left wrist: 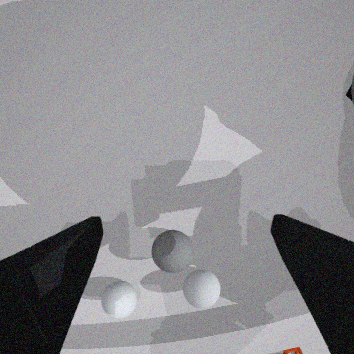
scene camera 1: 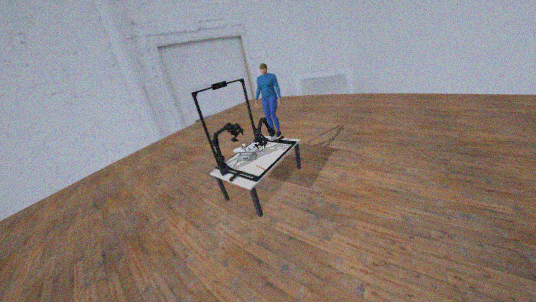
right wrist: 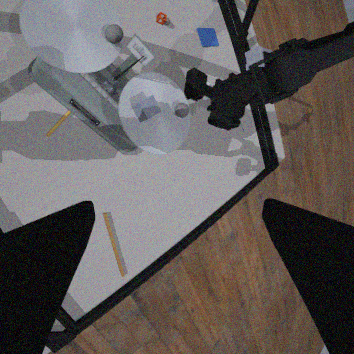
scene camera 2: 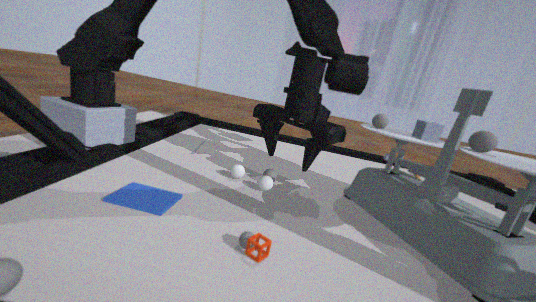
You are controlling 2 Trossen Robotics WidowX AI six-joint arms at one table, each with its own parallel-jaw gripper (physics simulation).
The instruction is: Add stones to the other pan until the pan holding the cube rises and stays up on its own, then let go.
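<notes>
The pan with the cube holds a grey cube and a grey stone. The other pan holds one grey stone and looks larger in the right wrist view; exact heights are unclear. My left gripper is open and empty above a grey stone and two white stones on the table. My right gripper is open and empty, high over the table's edge.
An orange open-frame cube stands beside a grey stone. A blue square lies flat. Another grey stone is at the lower left. The balance base fills the right side. Two thin yellow sticks lie on the table.
</notes>
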